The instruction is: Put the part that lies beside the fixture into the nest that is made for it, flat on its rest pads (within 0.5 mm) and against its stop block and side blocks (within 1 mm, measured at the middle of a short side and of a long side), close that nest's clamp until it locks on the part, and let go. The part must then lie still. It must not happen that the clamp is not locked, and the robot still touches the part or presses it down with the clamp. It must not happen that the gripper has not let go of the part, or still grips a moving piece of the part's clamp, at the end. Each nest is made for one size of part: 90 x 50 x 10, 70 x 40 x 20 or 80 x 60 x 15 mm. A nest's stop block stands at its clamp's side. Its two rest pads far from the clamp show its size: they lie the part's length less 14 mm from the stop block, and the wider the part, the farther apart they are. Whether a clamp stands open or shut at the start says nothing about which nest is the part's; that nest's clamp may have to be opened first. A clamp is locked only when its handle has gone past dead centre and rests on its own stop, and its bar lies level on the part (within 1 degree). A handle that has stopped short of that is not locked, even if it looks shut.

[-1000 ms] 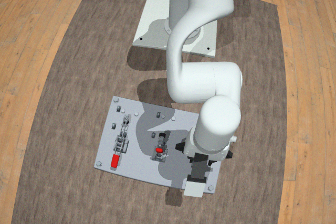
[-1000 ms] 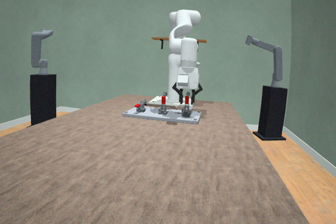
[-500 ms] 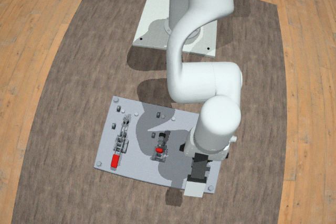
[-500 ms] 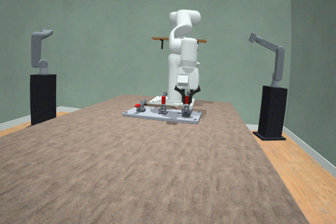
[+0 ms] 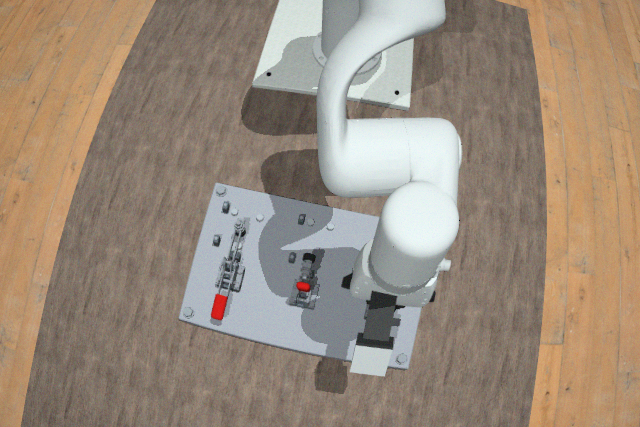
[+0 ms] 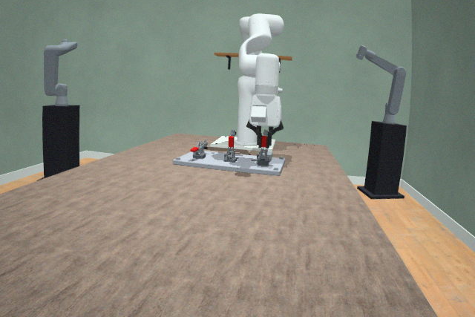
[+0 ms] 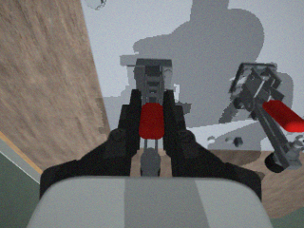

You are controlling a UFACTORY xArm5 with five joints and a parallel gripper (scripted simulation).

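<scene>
Now: the grey fixture plate 60 mm behind my hand, 100 mm to the right of it and 80 mm below it.
</scene>
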